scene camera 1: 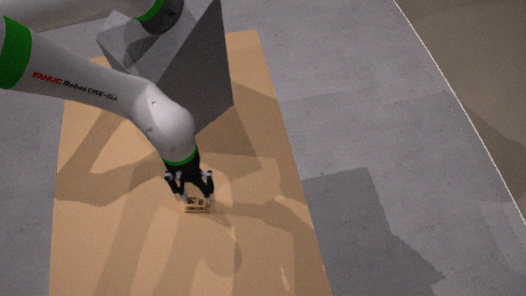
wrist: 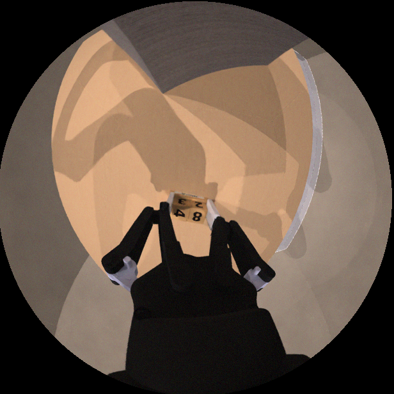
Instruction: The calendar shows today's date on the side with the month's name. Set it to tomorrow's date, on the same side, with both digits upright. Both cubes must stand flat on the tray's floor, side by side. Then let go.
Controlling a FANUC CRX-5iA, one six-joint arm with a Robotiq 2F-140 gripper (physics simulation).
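Seen in the pictures: gripper, between the fingertips: [scene camera 1: 197, 200]; arm's base, origin of its link: [scene camera 1: 162, 9].
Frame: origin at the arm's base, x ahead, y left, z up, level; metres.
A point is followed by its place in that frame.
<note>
The calendar's tray [scene camera 1: 197, 211] @[x 0.453, y 0.017, z -0.415 m] stands on the tan table; its month label [wrist: 189, 195] is too small to read in the wrist view. Two wooden cubes stand side by side. In the wrist view the left cube [wrist: 179, 213] shows 3 on its month side and a sideways 4 on top; the right cube [wrist: 197, 216] shows 2 on its month side and 8 on top. From the month side the digits read 23. My gripper [scene camera 1: 197, 201] @[x 0.418, y 0.020, z -0.412 m] [wrist: 189, 202] points down and is shut on both cubes, one finger at each outer side. Whether the cubes touch the tray's floor is hidden.
A large grey block [scene camera 1: 200, 75] @[x 0.111, y 0.079, z -0.172 m] [wrist: 210, 45] stands on the table [scene camera 1: 100, 240] @[x 0.513, y -0.308, z -0.430 m] [wrist: 120, 165] behind the calendar, under the arm's base. The table's right edge drops to the grey floor [scene camera 1: 350, 125]. Arm shadows cross the table top.
</note>
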